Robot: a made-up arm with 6 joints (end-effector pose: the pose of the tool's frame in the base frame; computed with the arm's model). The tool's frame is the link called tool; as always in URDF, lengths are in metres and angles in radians. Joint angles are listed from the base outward.
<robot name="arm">
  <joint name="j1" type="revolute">
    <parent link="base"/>
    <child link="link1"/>
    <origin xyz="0.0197 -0.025 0.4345" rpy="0 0 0"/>
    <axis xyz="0 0 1"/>
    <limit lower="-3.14" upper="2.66"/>
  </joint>
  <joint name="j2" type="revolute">
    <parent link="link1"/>
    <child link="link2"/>
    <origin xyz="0.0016 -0.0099 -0.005" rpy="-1.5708 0 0"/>
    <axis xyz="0 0 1"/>
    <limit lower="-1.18" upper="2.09"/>
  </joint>
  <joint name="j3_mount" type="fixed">
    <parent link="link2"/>
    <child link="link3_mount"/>
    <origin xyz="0.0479 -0.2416 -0.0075" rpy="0 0 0"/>
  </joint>
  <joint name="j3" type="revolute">
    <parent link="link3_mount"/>
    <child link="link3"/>
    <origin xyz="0.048 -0.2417 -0.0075" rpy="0 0 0"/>
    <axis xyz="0 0 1"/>
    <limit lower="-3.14" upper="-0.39"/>
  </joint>
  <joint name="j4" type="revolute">
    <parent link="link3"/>
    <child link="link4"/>
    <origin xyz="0.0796 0.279 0.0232" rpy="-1.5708 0 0"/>
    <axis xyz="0 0 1"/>
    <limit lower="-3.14" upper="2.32"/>
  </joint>
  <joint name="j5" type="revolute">
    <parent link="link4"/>
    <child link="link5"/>
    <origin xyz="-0.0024 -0.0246 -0.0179" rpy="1.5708 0 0"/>
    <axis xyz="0 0 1"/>
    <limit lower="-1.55" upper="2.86"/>
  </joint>
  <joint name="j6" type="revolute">
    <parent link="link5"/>
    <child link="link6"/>
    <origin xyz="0.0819 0.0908 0.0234" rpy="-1.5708 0 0"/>
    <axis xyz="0 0 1"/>
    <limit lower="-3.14" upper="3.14"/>
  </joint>
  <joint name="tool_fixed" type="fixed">
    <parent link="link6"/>
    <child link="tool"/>
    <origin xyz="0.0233 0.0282 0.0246" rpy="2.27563 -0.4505 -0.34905"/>
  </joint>
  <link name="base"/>
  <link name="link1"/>
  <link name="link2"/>
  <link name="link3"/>
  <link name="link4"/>
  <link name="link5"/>
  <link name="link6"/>
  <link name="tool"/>
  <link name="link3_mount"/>
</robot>
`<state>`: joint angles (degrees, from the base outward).
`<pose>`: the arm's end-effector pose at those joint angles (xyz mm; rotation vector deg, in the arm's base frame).
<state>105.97 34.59 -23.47 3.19 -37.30 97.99</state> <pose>-132.1 428.9 420.4 -27.30 9.69 37.75</pose>
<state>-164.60 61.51 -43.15 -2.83 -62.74 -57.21</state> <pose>-568.1 -247.2 304.7 -59.73 81.39 -67.30</pose>
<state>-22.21 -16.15 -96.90 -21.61 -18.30 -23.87</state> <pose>224.7 -22.0 1236.0 -126.55 -87.55 -29.75</pose>
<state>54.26 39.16 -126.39 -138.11 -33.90 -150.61</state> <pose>408.7 548.0 659.3 4.29 -12.66 27.44</pose>
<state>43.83 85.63 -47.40 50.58 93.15 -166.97</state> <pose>168.5 316.3 78.9 82.03 -25.69 93.66</pose>
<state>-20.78 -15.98 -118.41 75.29 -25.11 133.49</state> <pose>89.7 -130.4 1270.5 153.00 -30.17 -24.17</pose>
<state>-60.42 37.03 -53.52 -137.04 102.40 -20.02</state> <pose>224.2 -624.9 470.6 77.88 -109.42 -116.34</pose>
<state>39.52 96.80 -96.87 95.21 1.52 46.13</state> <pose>495.6 270.7 -101.4 -21.66 54.51 -63.43</pose>
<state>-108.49 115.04 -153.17 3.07 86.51 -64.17</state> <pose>-117.7 -627.6 -182.1 3.38 19.00 -5.01</pose>
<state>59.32 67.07 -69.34 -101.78 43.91 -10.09</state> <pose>312.5 449.1 111.7 67.44 35.49 -118.91</pose>
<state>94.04 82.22 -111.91 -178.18 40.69 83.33</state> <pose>-11.2 757.8 121.3 37.57 137.87 -69.10</pose>
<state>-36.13 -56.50 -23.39 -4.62 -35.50 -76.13</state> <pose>44.5 49.4 954.1 -161.68 -41.96 2.44</pose>
